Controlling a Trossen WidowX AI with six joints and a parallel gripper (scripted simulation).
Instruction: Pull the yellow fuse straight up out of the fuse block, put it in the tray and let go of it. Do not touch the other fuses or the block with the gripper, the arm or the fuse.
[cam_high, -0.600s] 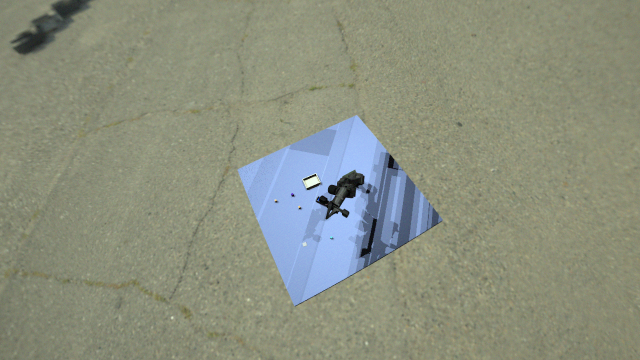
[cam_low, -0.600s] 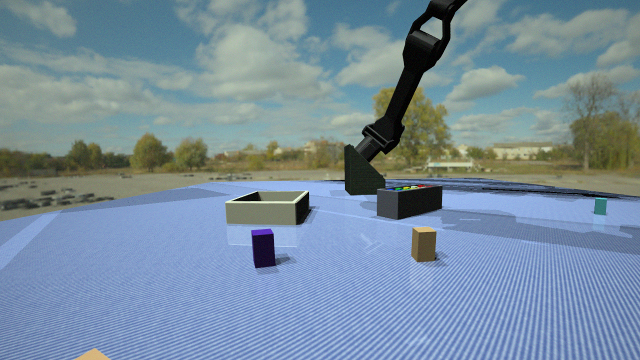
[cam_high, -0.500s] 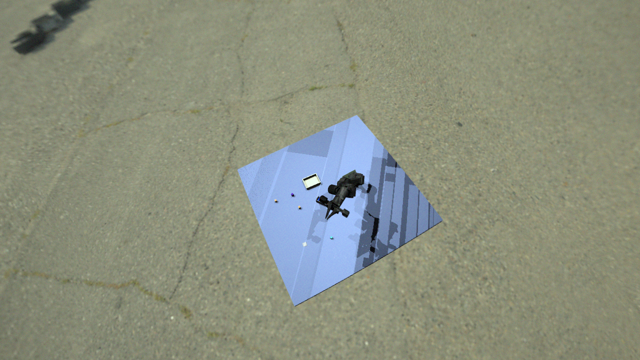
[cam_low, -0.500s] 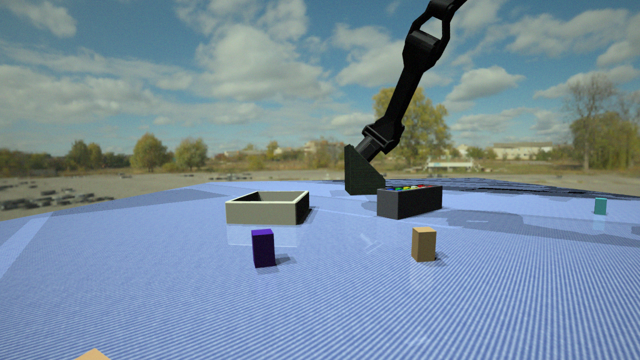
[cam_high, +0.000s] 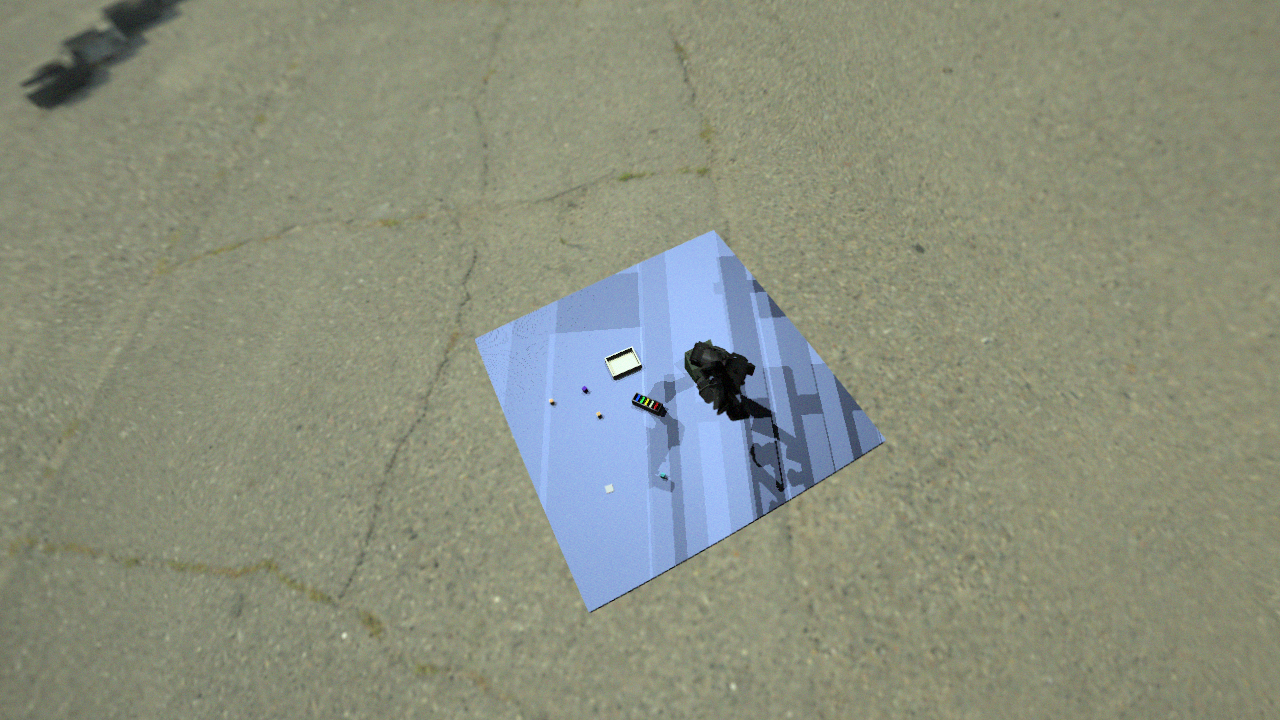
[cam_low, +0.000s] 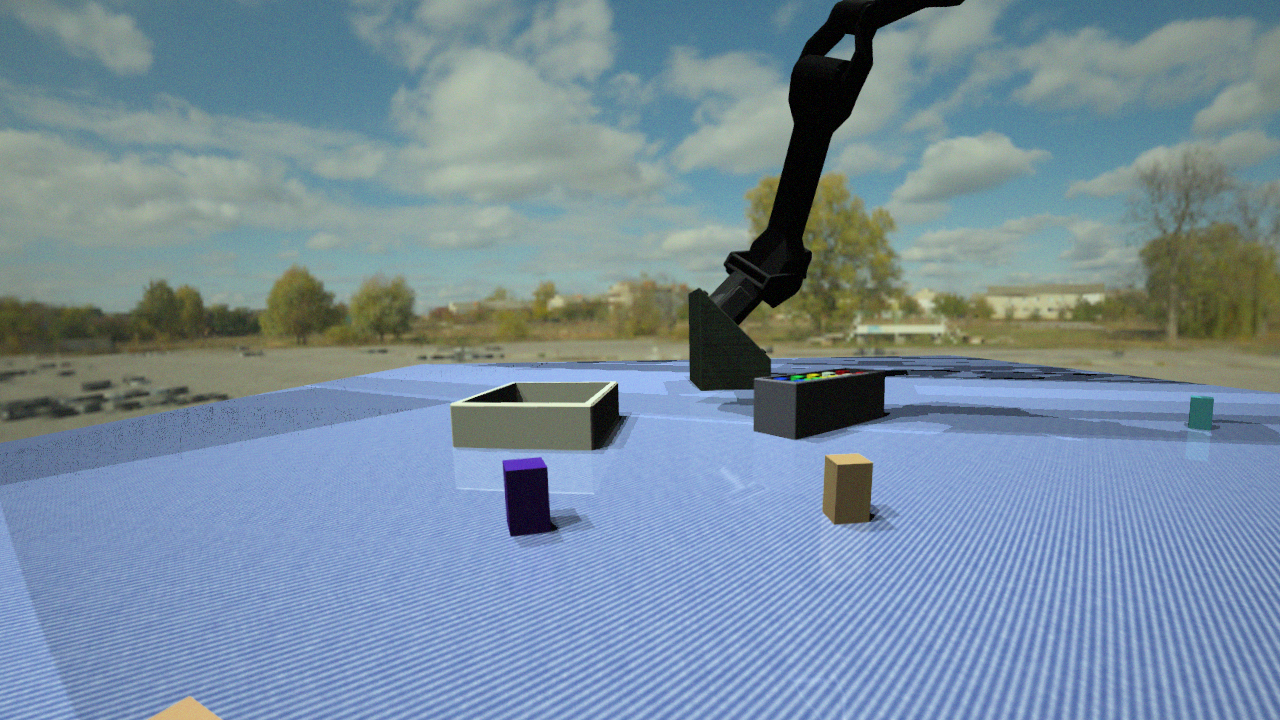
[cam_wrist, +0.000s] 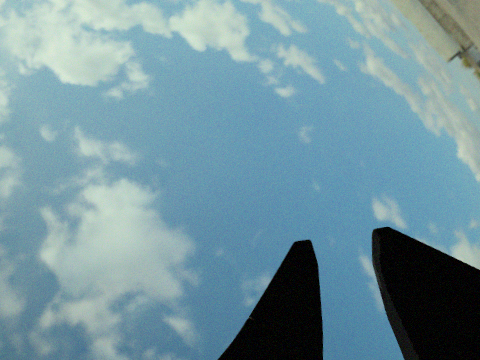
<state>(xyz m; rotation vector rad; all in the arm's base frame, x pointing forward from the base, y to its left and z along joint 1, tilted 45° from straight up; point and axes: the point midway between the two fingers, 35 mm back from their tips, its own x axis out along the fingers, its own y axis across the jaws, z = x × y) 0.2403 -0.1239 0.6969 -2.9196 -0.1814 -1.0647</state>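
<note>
Now: the yellow fuse 2 cm ahead of my gripper tip, 40 cm to the right of it and 65 cm below it. Also, from my gripper tip: teal block: 13 cm ahead, 11 cm to the right, 66 cm below; then pale fuse: 1 cm ahead, 38 cm to the right, 65 cm below; then red fuse: 36 cm to the right, 65 cm below.
</note>
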